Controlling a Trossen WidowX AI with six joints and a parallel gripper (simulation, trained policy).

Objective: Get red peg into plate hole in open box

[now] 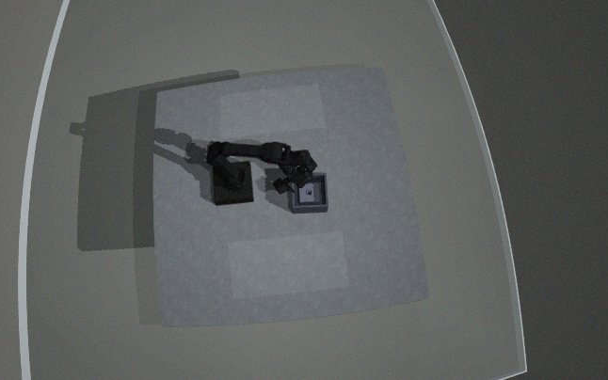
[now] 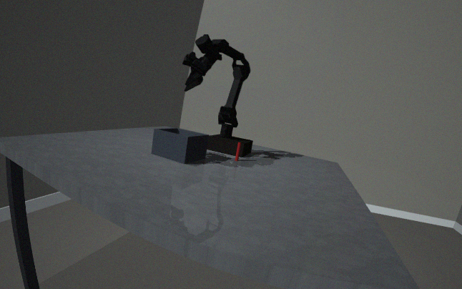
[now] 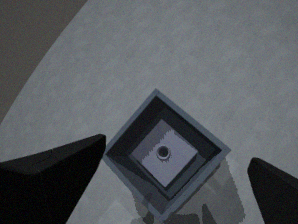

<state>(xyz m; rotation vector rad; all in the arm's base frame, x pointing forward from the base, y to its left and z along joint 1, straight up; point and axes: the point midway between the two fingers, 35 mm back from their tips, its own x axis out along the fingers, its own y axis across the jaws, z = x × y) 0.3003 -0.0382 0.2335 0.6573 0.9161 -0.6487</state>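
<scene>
The red peg lies 230 mm below my gripper tip, 200 mm to the left of it and 180 mm behind it. Round my gripper tip: grey box (240 mm below, 40 mm to the left, 30 mm ahead); then pale plate (230 mm below, 40 mm to the left, 30 mm ahead).
</scene>
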